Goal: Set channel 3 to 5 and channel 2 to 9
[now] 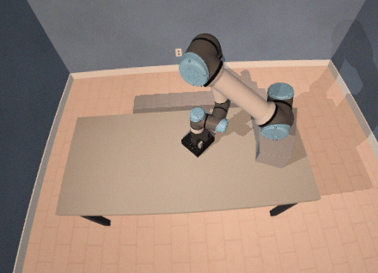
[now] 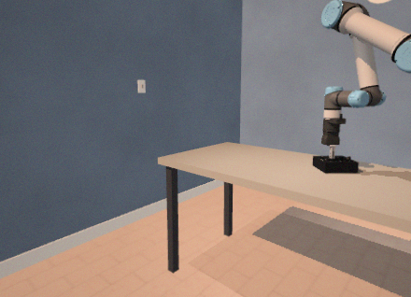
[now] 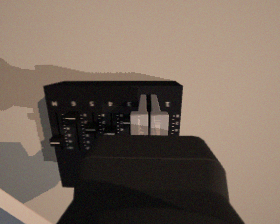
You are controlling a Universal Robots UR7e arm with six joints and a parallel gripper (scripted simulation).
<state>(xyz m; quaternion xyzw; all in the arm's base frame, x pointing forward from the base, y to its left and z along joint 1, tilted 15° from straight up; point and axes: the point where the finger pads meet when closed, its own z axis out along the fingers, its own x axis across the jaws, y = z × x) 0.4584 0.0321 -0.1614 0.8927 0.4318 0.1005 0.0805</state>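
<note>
My gripper is now 3 cm to the left of the channel 3 fader cap and 3 cm above it. From my hand the other things lie so: channel 1 fader cap: 6 cm ahead, 3 cm below, 2 cm to the right; channel 4 fader cap: 6 cm to the right, 3 cm below; channel 5 fader cap: 7 cm to the right, 3 cm below, 2 cm behind.
</note>
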